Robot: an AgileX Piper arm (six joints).
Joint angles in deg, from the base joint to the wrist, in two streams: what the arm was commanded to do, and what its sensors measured. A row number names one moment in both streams.
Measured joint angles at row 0:
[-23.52, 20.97, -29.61, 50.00, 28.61, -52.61]
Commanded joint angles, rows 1 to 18:
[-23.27, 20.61, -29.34, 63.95, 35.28, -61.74]
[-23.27, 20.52, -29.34, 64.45, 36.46, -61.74]
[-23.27, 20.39, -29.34, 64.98, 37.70, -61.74]
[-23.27, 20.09, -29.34, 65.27, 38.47, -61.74]
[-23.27, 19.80, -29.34, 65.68, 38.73, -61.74]
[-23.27, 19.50, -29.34, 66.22, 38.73, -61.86]
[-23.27, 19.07, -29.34, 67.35, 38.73, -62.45]
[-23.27, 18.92, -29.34, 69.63, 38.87, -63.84]
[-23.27, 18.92, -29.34, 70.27, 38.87, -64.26]
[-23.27, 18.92, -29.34, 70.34, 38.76, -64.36]
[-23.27, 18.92, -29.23, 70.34, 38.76, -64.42]
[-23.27, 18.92, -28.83, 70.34, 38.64, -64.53]
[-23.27, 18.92, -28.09, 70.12, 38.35, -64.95]
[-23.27, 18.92, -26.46, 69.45, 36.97, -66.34]
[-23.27, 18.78, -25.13, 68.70, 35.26, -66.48]
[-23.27, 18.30, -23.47, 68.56, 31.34, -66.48]
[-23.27, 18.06, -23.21, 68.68, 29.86, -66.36]
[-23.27, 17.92, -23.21, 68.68, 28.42, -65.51]
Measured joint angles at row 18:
[-23.52, 18.89, -24.84, 68.84, 34.64, -65.64]
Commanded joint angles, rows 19 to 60:
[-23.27, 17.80, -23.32, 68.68, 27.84, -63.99]
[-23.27, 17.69, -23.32, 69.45, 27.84, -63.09]
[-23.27, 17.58, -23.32, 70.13, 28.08, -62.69]
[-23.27, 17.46, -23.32, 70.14, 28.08, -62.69]
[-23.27, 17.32, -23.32, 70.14, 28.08, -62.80]
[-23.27, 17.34, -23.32, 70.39, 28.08, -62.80]
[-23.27, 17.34, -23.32, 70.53, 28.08, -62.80]
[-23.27, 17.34, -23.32, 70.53, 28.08, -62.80]
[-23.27, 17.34, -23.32, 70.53, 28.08, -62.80]
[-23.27, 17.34, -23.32, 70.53, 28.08, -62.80]
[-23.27, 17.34, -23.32, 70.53, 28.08, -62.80]
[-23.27, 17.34, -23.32, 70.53, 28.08, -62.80]
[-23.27, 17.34, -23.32, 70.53, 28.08, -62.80]
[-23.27, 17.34, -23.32, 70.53, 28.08, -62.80]
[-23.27, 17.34, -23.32, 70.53, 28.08, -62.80]
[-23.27, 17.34, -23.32, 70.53, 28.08, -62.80]
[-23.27, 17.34, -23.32, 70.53, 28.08, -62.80]
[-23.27, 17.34, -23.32, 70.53, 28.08, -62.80]
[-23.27, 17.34, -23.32, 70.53, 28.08, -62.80]
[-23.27, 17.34, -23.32, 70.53, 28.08, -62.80]
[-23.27, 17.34, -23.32, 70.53, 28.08, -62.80]
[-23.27, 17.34, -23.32, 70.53, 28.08, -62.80]
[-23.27, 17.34, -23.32, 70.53, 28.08, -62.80]
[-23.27, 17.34, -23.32, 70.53, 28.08, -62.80]
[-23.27, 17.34, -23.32, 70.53, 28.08, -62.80]
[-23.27, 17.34, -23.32, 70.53, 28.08, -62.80]
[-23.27, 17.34, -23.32, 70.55, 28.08, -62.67]
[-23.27, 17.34, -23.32, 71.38, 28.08, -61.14]
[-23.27, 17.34, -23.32, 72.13, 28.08, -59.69]
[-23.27, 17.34, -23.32, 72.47, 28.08, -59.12]
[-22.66, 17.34, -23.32, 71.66, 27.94, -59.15]
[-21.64, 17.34, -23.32, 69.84, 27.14, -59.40]
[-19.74, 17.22, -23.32, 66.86, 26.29, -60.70]
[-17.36, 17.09, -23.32, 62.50, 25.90, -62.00]
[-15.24, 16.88, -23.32, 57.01, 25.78, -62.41]
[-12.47, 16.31, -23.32, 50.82, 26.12, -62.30]
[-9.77, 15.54, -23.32, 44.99, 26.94, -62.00]
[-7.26, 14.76, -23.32, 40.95, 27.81, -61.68]
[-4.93, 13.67, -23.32, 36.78, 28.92, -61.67]
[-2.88, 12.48, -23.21, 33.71, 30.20, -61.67]
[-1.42, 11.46, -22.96, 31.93, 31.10, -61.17]
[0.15, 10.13, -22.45, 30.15, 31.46, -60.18]
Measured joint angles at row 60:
[-6.27, 14.13, -23.56, 41.37, 28.27, -61.48]
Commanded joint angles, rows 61 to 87:
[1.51, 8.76, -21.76, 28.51, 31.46, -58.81]
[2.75, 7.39, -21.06, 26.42, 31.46, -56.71]
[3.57, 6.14, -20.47, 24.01, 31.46, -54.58]
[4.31, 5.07, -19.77, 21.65, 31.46, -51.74]
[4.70, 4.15, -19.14, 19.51, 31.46, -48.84]
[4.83, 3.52, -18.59, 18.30, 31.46, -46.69]
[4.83, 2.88, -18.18, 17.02, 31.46, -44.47]
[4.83, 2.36, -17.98, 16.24, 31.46, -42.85]
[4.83, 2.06, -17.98, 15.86, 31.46, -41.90]
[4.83, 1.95, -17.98, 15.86, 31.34, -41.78]
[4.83, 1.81, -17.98, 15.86, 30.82, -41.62]
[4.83, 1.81, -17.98, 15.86, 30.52, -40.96]
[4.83, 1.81, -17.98, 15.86, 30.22, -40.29]
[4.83, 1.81, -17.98, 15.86, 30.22, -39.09]
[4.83, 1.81, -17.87, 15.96, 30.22, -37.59]
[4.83, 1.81, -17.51, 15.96, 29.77, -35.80]
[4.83, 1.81, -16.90, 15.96, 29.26, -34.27]
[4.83, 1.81, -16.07, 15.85, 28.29, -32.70]
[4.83, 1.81, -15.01, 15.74, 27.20, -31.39]
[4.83, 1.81, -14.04, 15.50, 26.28, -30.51]
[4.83, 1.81, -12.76, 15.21, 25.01, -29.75]
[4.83, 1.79, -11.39, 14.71, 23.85, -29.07]
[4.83, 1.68, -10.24, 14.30, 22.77, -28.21]
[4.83, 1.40, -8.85, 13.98, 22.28, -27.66]
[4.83, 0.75, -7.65, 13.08, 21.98, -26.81]
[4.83, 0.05, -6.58, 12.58, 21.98, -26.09]
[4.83, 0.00, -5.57, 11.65, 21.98, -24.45]
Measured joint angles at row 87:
[4.71, 1.44, -9.59, 14.47, 23.89, -28.61]
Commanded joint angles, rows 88 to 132:
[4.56, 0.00, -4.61, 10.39, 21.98, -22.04]
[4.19, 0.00, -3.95, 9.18, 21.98, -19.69]
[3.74, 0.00, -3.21, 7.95, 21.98, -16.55]
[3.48, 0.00, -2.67, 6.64, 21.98, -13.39]
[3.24, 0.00, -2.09, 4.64, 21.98, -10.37]
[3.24, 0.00, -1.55, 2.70, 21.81, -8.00]
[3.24, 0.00, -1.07, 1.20, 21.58, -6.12]
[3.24, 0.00, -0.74, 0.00, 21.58, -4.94]
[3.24, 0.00, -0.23, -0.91, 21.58, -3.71]
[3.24, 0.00, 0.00, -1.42, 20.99, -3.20]
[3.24, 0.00, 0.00, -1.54, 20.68, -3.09]
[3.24, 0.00, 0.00, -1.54, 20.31, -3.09]
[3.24, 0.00, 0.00, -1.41, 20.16, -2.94]
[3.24, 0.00, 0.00, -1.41, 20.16, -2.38]
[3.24, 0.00, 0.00, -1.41, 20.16, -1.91]
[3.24, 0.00, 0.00, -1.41, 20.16, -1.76]
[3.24, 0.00, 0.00, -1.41, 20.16, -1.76]
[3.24, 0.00, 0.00, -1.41, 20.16, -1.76]
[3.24, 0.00, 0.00, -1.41, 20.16, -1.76]
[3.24, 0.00, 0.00, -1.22, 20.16, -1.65]
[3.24, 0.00, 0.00, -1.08, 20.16, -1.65]
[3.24, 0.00, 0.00, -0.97, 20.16, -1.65]
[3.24, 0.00, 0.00, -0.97, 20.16, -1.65]
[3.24, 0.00, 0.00, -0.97, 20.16, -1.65]
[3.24, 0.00, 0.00, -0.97, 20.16, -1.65]
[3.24, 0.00, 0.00, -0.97, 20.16, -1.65]
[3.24, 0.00, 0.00, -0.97, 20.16, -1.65]
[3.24, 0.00, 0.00, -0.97, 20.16, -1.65]
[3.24, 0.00, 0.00, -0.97, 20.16, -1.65]
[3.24, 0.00, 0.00, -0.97, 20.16, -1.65]
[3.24, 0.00, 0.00, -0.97, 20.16, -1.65]
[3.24, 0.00, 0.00, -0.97, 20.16, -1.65]
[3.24, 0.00, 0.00, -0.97, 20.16, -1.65]
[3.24, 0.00, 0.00, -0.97, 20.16, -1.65]
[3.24, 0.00, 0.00, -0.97, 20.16, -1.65]
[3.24, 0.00, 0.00, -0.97, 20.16, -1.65]
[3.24, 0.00, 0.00, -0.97, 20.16, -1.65]
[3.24, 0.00, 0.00, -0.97, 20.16, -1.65]
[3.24, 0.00, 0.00, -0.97, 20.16, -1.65]
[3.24, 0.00, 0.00, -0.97, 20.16, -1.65]
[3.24, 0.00, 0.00, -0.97, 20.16, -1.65]
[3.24, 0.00, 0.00, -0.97, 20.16, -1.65]
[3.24, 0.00, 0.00, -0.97, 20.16, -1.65]
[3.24, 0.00, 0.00, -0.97, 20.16, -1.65]
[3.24, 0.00, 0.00, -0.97, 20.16, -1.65]
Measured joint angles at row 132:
[3.63, 0.38, -0.20, -0.57, 21.02, -1.91]
